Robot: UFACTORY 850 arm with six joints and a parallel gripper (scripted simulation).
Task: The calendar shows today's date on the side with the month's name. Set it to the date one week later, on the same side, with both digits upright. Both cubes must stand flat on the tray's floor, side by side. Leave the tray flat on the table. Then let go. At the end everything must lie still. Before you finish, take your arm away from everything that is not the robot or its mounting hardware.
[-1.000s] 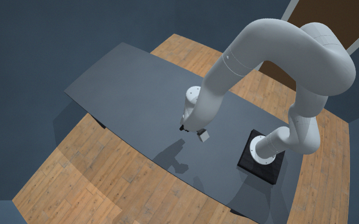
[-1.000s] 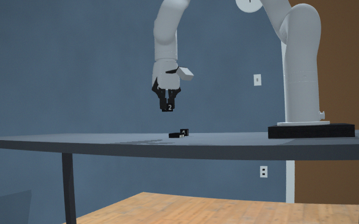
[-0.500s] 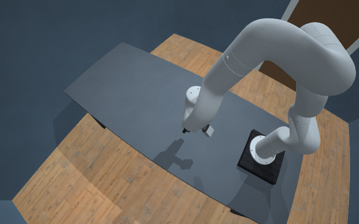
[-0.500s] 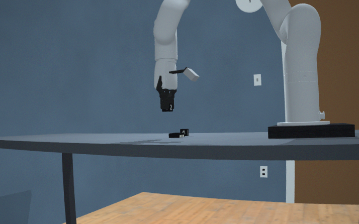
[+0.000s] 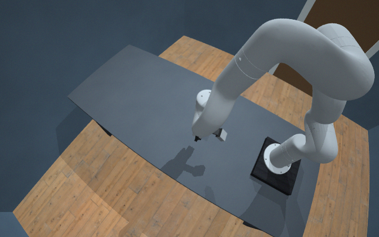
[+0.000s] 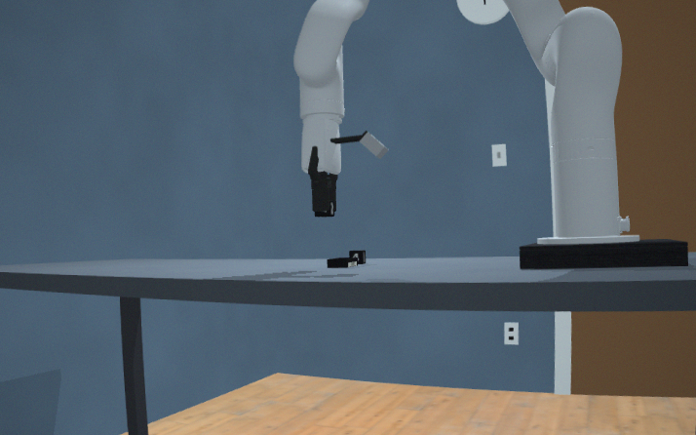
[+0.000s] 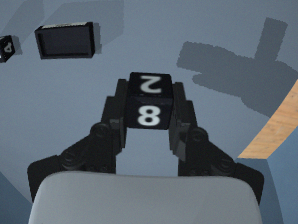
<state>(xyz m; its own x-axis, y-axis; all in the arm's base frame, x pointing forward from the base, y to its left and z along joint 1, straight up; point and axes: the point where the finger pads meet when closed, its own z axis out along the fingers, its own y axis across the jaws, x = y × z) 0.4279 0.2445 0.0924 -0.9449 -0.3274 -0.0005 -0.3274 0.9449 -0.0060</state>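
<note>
Now: hand 120 mm above the black tray, 100 mm to the left of it and 40 mm short of it. Also, from my hand: calendar cube 10 mm below.
</note>
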